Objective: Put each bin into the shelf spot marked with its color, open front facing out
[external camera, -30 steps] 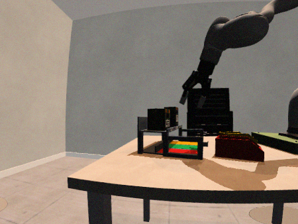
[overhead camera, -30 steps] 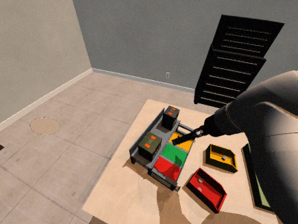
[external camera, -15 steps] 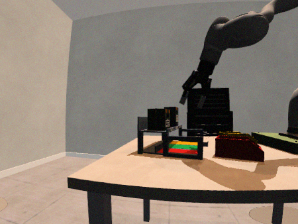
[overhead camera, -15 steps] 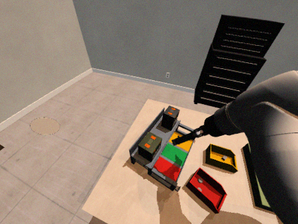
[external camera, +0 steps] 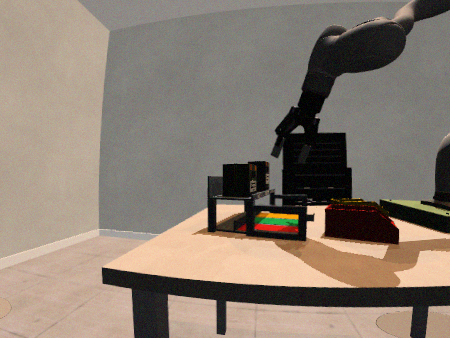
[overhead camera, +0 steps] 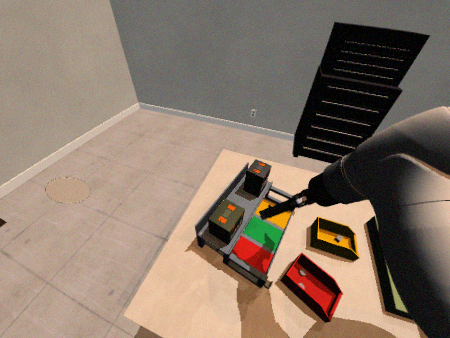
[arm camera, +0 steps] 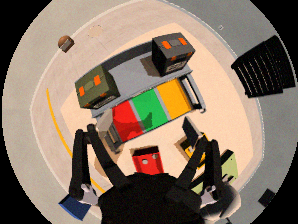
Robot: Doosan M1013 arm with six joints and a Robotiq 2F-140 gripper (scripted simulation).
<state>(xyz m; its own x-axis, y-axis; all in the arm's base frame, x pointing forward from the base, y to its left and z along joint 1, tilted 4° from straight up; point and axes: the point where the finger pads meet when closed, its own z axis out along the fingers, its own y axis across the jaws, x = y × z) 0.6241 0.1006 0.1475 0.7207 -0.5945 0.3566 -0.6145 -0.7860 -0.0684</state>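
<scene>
Now: hand 18 cm past the red bin, 11 cm to the right of it and 19 cm above it. The rest, counted from my hand: yellow bin: 25 cm behind, 10 cm to the right, 19 cm below; dark box: 12 cm ahead, 15 cm to the right, 6 cm below.
</scene>
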